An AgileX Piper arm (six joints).
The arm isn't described. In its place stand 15 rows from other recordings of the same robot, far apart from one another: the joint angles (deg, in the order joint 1, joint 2, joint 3, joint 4, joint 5, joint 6), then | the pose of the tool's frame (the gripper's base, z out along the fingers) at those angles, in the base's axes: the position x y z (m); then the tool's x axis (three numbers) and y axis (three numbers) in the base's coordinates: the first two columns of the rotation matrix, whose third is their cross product.
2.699, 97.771, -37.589, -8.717, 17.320, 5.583 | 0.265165 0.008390 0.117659 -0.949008 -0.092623 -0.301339 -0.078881 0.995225 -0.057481
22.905, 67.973, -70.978, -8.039, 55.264, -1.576 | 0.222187 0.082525 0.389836 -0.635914 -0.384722 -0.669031 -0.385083 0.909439 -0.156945
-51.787, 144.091, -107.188, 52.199, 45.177, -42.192 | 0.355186 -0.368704 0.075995 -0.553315 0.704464 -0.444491 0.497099 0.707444 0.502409
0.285, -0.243, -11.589, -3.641, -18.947, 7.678 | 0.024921 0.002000 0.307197 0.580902 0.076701 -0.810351 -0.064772 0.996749 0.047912
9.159, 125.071, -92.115, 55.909, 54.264, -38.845 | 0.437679 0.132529 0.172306 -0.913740 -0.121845 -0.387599 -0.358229 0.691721 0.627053
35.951, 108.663, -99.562, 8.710, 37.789, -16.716 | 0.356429 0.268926 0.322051 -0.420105 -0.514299 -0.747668 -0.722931 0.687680 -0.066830
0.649, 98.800, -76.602, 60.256, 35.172, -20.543 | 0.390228 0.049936 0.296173 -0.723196 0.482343 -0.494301 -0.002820 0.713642 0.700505
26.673, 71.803, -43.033, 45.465, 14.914, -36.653 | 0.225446 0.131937 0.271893 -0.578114 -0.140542 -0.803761 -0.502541 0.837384 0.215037
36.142, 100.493, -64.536, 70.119, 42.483, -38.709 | 0.258677 0.260490 0.231053 -0.884335 -0.239063 -0.401000 -0.465076 0.526000 0.712059
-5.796, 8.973, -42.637, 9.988, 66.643, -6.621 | -0.009764 0.015555 0.337292 -0.459542 0.001164 -0.888156 -0.061737 0.997538 0.033251
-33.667, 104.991, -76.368, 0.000, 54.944, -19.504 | 0.305382 -0.203410 0.216254 -0.954046 0.234319 -0.186790 0.250192 0.965933 -0.066160
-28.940, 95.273, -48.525, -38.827, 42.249, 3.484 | 0.230523 -0.171300 0.169668 -0.997043 0.076058 -0.010954 0.072331 0.880793 -0.467944
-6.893, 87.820, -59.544, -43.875, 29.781, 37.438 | 0.320425 -0.070291 0.266616 -0.724610 0.047880 -0.687494 0.321236 0.906046 -0.275477
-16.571, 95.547, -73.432, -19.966, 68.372, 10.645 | 0.298947 -0.119092 0.261689 -0.936469 0.330752 -0.116744 0.350750 0.883634 -0.310106
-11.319, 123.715, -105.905, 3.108, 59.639, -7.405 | 0.457492 -0.087232 0.215642 -0.948409 0.086308 -0.305075 0.086260 0.996179 0.013663
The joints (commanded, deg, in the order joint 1, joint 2, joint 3, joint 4, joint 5, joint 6), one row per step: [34.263 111.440 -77.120 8.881 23.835 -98.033]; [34.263 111.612 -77.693 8.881 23.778 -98.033]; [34.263 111.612 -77.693 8.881 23.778 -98.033]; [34.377 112.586 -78.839 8.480 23.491 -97.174]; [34.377 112.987 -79.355 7.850 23.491 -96.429]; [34.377 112.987 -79.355 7.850 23.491 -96.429]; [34.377 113.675 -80.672 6.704 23.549 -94.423]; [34.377 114.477 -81.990 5.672 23.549 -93.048]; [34.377 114.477 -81.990 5.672 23.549 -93.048]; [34.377 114.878 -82.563 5.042 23.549 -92.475]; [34.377 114.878 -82.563 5.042 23.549 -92.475]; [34.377 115.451 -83.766 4.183 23.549 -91.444]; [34.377 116.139 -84.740 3.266 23.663 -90.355]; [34.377 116.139 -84.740 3.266 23.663 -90.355]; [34.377 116.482 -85.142 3.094 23.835 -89.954]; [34.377 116.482 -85.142 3.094 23.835 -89.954]
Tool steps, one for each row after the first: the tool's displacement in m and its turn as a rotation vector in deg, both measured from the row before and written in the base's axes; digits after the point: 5 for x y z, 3 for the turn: [0.00170 0.00114 0.00163 0.254 -0.380 -0.008]; [0.00000 0.00000 0.00000 0.000 0.000 0.000]; [0.00387 0.00329 -0.00132 0.354 -0.247 -0.408]; [0.00190 0.00082 -0.00049 -0.037 -0.113 -0.283]; [0.00000 0.00000 0.00000 0.000 0.000 0.000]; [0.00427 0.00206 0.00125 0.461 -0.254 -1.021]; [0.00439 0.00221 0.00044 0.215 -0.406 -0.590]; [0.00000 0.00000 0.00000 0.000 0.000 0.000]; [0.00201 0.00089 -0.00023 -0.078 -0.236 -0.154]; [0.00000 0.00000 0.00000 0.000 0.000 0.000]; [0.00376 0.00191 0.00161 0.246 -0.555 -0.405]; [0.00322 0.00151 -0.00058 -0.017 -0.186 -0.419]; [0.00000 0.00000 0.00000 0.000 0.000 0.000]; [0.00118 0.00069 -0.00084 0.020 0.161 -0.223]; [0.00000 0.00000 0.00000 0.000 0.000 0.000]
